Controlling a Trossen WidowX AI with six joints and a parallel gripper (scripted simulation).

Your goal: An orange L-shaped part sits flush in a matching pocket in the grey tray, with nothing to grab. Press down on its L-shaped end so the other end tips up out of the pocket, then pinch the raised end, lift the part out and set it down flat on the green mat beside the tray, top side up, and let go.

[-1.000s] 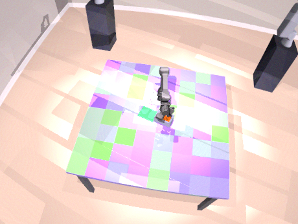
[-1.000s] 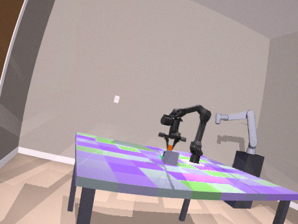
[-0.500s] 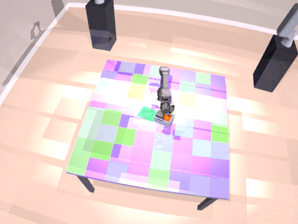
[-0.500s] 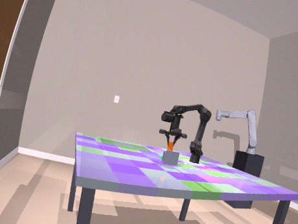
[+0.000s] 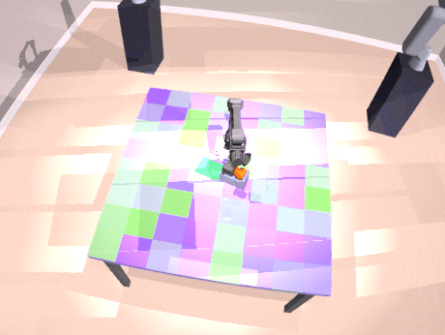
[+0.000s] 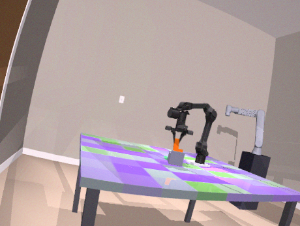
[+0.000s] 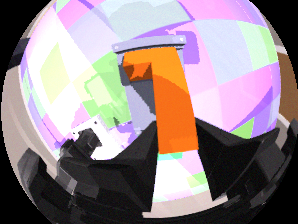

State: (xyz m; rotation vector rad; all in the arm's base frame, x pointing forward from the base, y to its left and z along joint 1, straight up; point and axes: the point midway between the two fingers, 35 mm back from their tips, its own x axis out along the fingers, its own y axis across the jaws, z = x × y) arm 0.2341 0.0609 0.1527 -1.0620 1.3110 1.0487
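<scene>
The green mat is 4 cm behind my gripper tip, 14 cm to the right of it and 15 cm below it. The rest, counted from my gripper tip: orange L-shaped part: 1 cm behind, 4 cm to the left, 3 cm below.
</scene>
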